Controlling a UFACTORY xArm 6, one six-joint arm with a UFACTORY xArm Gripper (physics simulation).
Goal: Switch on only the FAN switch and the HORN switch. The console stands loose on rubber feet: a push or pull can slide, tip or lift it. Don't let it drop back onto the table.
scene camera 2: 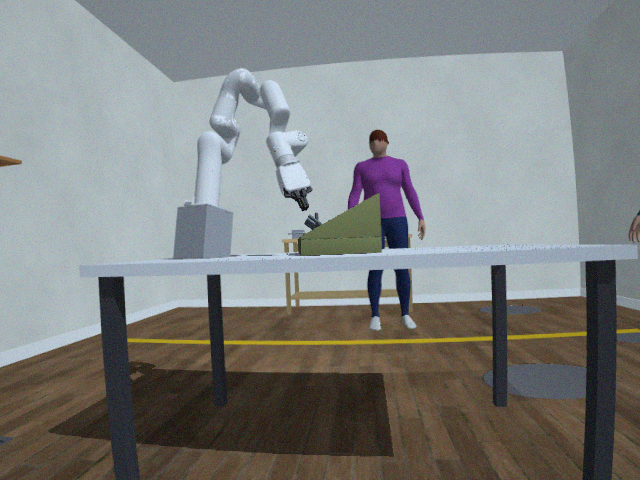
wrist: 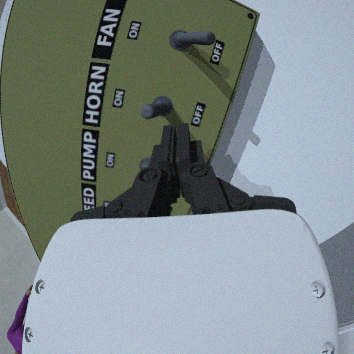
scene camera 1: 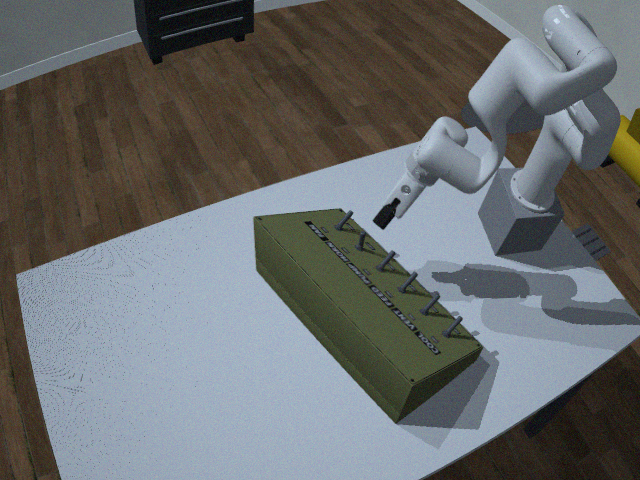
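Where they show: gripper, fingertip midpoint: (scene camera 2: pixel 305 209) (wrist: pixel 178 142) (scene camera 1: pixel 378 224); arm's base, link origin: (scene camera 2: pixel 205 209) (wrist: pixel 351 330) (scene camera 1: pixel 532 191).
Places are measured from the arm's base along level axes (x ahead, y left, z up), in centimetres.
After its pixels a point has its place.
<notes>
The olive sloped console (scene camera 1: pixel 330 289) {x 58.6, y -3.5, z -0.8 cm} (scene camera 2: pixel 351 229) {x 53.0, y -27.7, z -10.9 cm} (wrist: pixel 45 75) {x 54.9, y -15.0, z -3.0 cm} sits level on the white table. The FAN lever (scene camera 1: pixel 343 220) {x 42.4, y -21.2, z -7.0 cm} (wrist: pixel 197 38) {x 41.0, y -21.2, z -5.8 cm} leans toward its OFF label. The HORN lever (scene camera 1: pixel 361 241) {x 42.9, y -13.7, z -6.5 cm} (wrist: pixel 155 107) {x 42.1, y -14.6, z -4.9 cm} tilts the other way, toward its ON label. The PUMP lever (scene camera 1: pixel 386 260) {x 41.2, y -6.8, z -6.9 cm} leans the same way as FAN; the fingers mostly hide it in the wrist view. My gripper (scene camera 1: pixel 381 226) {x 38.9, y -13.4, z -2.8 cm} (scene camera 2: pixel 304 208) {x 38.9, y -13.4, z -2.8 cm} (wrist: pixel 178 142) {x 38.9, y -13.4, z -2.8 cm} is shut and empty. It hangs above the console's low, lever side, near HORN and apart from the levers.
The FEED lever (scene camera 1: pixel 407 282) {x 40.9, y 0.3, z -7.0 cm}, VENT lever (scene camera 1: pixel 430 304) {x 40.3, y 7.5, z -6.9 cm} and COOL lever (scene camera 1: pixel 452 327) {x 40.0, y 14.7, z -7.1 cm} continue the row, all leaning to the OFF side. The table (scene camera 1: pixel 155 361) {x 94.6, y -16.8, z -18.5 cm} (scene camera 2: pixel 465 255) {x 77.7, y -54.0, z -19.2 cm} carries the arm's grey pedestal (scene camera 1: pixel 516 222) {x 9.3, y 3.6, z -2.9 cm} (scene camera 2: pixel 202 232) {x 1.8, y -10.9, z -9.2 cm}. A person (scene camera 2: pixel 385 180) stands beyond the table.
</notes>
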